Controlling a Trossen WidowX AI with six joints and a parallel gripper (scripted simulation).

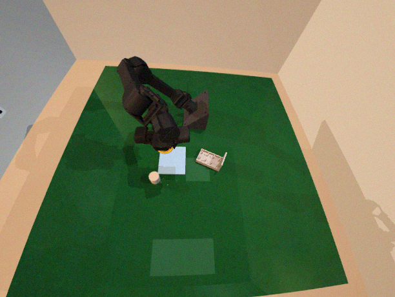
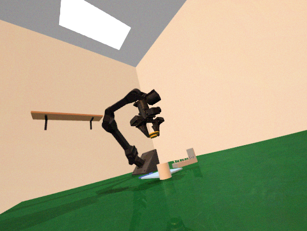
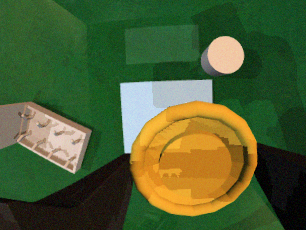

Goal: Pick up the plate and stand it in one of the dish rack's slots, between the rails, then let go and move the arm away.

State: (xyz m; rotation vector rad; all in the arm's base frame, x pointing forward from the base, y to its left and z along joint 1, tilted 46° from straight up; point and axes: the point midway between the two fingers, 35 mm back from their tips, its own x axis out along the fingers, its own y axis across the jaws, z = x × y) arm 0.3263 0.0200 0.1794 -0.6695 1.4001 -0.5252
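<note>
Right now the dish rack is 3 cm behind my gripper tip, 20 cm to the left of it and 15 cm below it. Round my gripper tip: cream cup 7 cm ahead, 6 cm to the right, 15 cm below; orange plate 1 cm above; blue spoon 13 cm behind, 1 cm to the left, 17 cm below.
</note>
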